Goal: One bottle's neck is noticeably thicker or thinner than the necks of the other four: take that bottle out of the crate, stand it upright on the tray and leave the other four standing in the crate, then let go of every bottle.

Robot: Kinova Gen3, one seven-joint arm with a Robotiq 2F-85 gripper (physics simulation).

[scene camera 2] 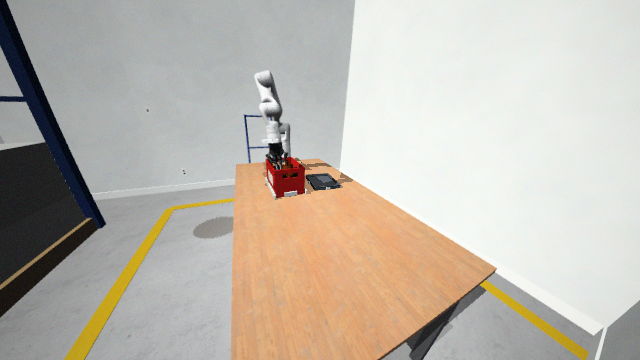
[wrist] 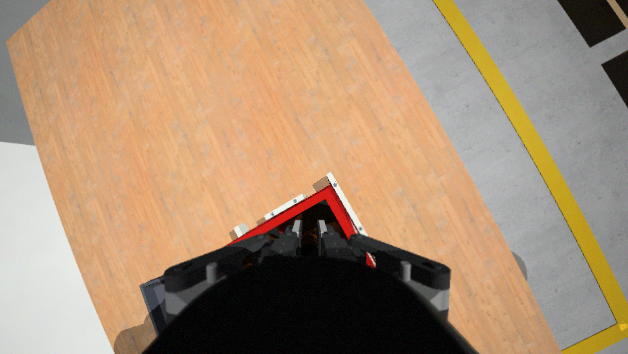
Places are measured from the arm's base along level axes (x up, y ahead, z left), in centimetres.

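Pixels of known places: gripper, fingertip midpoint: [scene camera 2: 279, 169] [wrist: 309, 230].
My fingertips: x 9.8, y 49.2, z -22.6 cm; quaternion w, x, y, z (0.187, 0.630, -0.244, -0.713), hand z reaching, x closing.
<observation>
Ahead of a thing's pixels: the offset from my fingertips to its top centre. "spot": to the spot under its first point. Level surfaces: height alone.
A red crate {dz +6.7, dx +0.7, dy -10.5 cm} [scene camera 2: 286, 187] [wrist: 342, 212] stands on the table, with a corner of its rim ahead of the fingers in the wrist view. Brown bottles {spot: dz +9.0, dx -7.3, dy -7.0 cm} [scene camera 2: 289, 175] stand inside, partly seen through the crate's handle opening; the gripper and shadow hide most of them, and their necks cannot be compared. My gripper [scene camera 2: 280, 165] [wrist: 309, 230] reaches down into the crate mouth. Its fingers are nearly together, with a narrow gap, and I see no bottle clearly held. A dark tray {dz +34.8, dx -14.2, dy -6.7 cm} [scene camera 2: 324, 181] [wrist: 152, 302] lies beside the crate; a corner of it shows in the wrist view.
The wooden table {dx -16.8 cm} [scene camera 2: 310, 260] [wrist: 225, 100] stretches out beyond the crate. The crate's walls stand close around the fingers. A white wall [scene camera 2: 450, 125] runs along the tray's side of the table. A blue frame [scene camera 2: 246, 140] stands behind the arm.
</observation>
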